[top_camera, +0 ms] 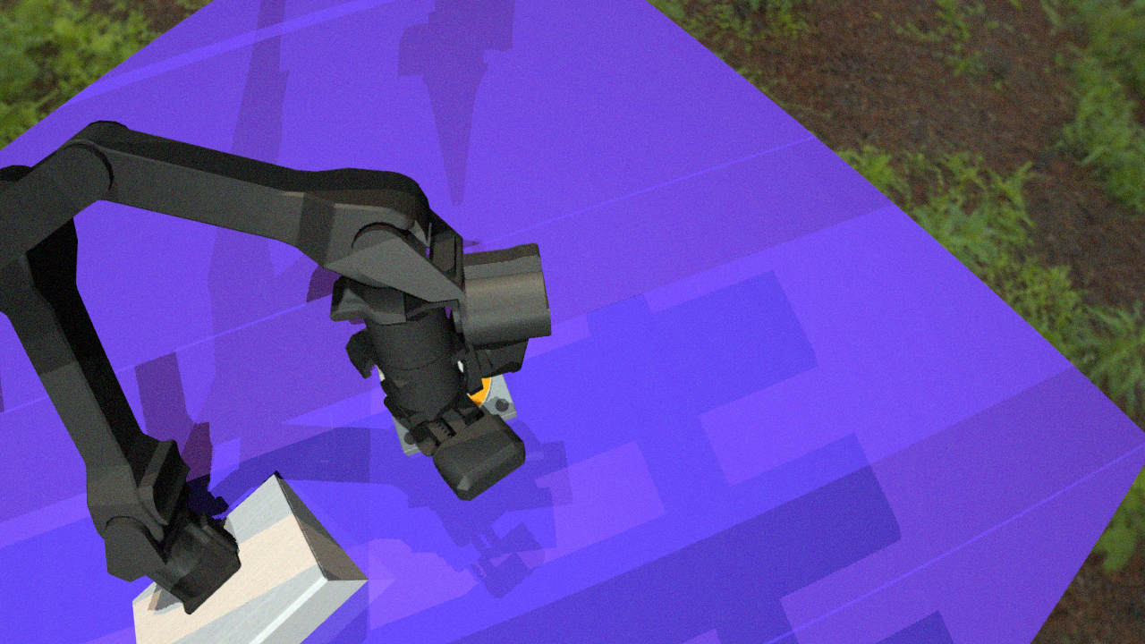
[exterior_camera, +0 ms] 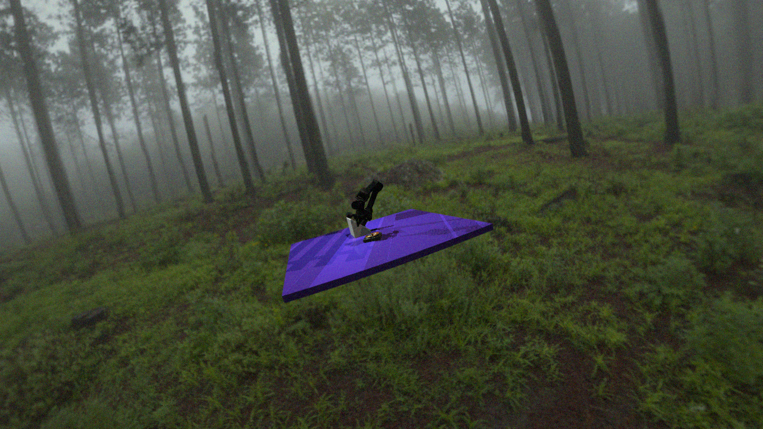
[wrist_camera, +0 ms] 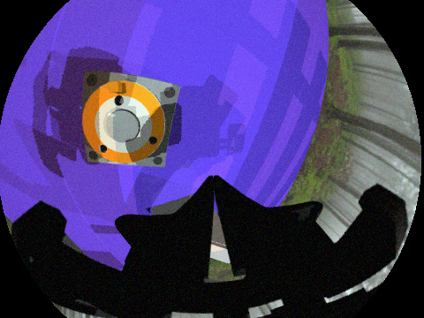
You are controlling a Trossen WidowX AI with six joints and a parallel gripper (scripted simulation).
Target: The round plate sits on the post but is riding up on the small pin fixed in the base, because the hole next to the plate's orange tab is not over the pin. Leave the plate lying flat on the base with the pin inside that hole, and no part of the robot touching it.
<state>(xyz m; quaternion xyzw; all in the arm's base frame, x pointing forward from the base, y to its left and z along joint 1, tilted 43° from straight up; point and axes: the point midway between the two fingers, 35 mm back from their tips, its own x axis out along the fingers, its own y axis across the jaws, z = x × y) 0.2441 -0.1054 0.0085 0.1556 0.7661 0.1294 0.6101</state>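
Now: gripper tip 9 cm above the grey square base, 8 cm to the right of it and 5 cm short of it.
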